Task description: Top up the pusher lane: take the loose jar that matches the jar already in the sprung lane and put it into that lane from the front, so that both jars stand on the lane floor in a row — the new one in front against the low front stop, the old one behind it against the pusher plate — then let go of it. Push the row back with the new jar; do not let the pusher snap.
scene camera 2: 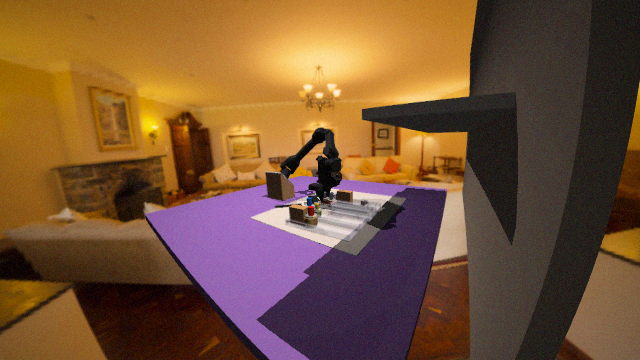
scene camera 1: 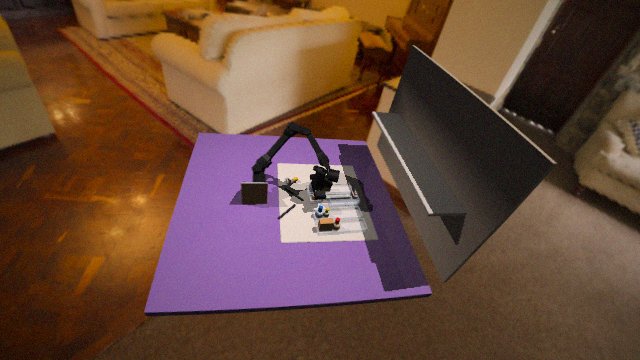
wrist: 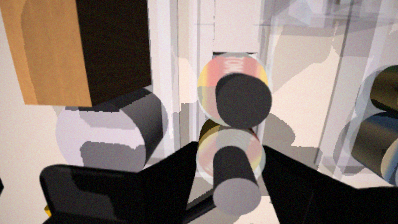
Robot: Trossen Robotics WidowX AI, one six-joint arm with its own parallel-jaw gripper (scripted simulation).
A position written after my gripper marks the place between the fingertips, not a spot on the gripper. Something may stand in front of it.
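Note:
The wrist view's got my gripper [wrist: 227, 149] in it, and there's a pale grey cylinder [wrist: 122, 133] in there too.

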